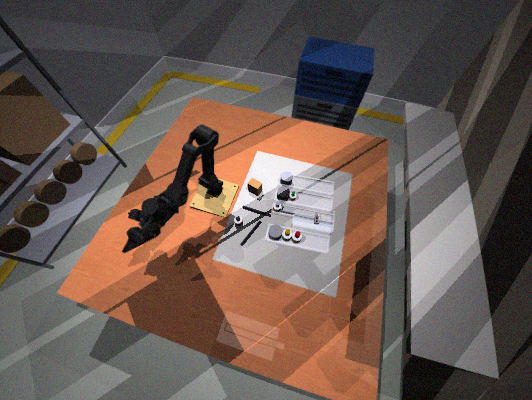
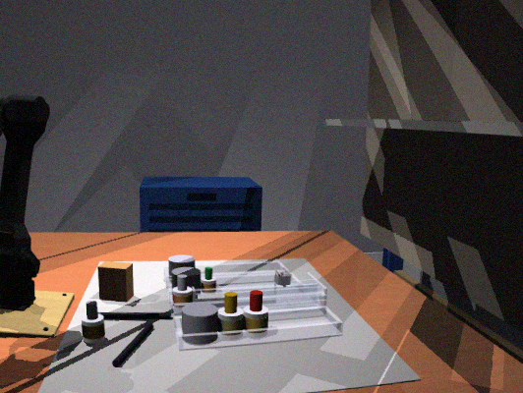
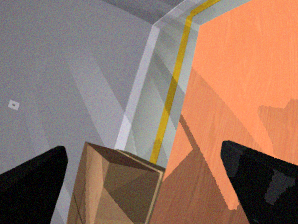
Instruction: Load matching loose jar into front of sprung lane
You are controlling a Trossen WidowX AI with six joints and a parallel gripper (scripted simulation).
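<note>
My gripper tip is now 260 mm short of the brown block, 500 mm to the right of it and 150 mm above it. Round my gripper tip: clear lane rack 550 mm ahead, 450 mm to the left, 170 mm below.
</note>
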